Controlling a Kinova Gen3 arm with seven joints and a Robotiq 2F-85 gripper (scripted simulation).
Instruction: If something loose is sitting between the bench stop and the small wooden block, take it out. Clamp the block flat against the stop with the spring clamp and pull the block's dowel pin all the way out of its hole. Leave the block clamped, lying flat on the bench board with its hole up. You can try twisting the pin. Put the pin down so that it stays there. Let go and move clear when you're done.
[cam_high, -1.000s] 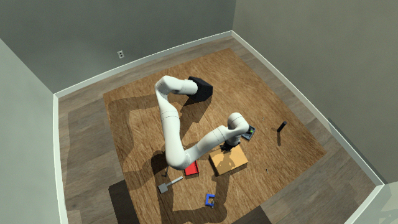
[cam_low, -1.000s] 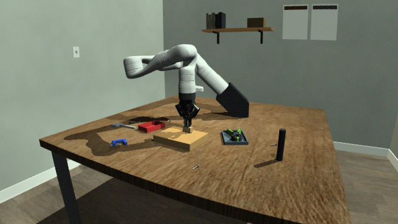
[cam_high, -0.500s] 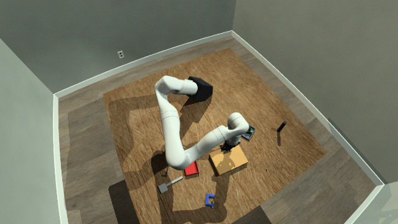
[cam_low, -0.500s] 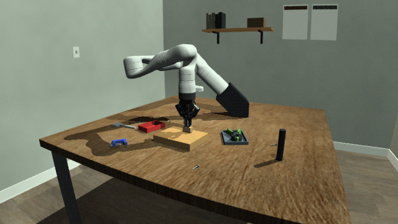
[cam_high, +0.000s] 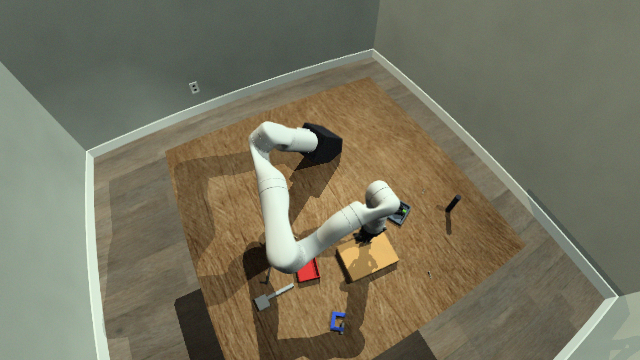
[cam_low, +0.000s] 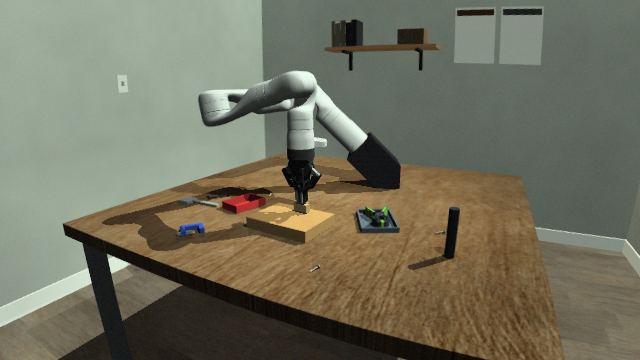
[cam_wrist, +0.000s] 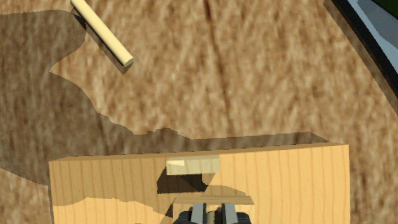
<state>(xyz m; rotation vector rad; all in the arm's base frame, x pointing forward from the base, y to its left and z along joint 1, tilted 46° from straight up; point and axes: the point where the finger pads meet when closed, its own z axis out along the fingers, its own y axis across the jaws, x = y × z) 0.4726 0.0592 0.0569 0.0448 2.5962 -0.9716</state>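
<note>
Right now my hand is 2 cm above the dowel pin. Also, from my hand: thin pale stick 14 cm behind, 7 cm to the right, 7 cm below; then small wooden block 3 cm below; then tan bench board 4 cm ahead, 1 cm to the right, 5 cm below.
</note>
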